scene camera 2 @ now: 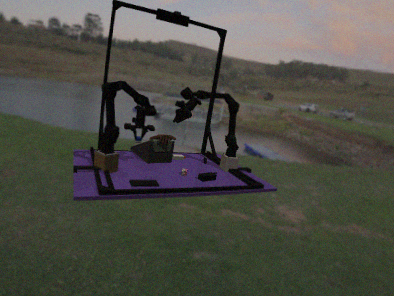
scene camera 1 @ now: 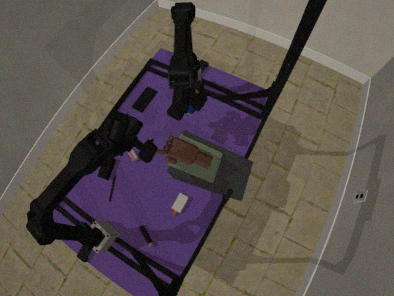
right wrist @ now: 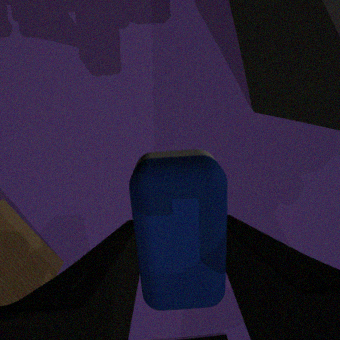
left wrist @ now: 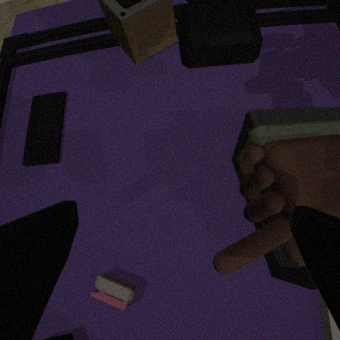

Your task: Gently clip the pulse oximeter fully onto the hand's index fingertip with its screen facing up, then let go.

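Present are a pulse oximeter [left wrist: 111, 290] and an index finger [left wrist: 277, 231]; in the right wrist view the oximeter is out of frame. A blue block [right wrist: 178, 198], which touches nothing else, is carried by the right gripper [right wrist: 178, 227]. The left wrist view misses the block, hidden by the right gripper. That view does show the right gripper [left wrist: 210, 46]. The left gripper [scene camera 1: 143, 133], open and holding nothing, is also visible in the left wrist view [left wrist: 186, 214].
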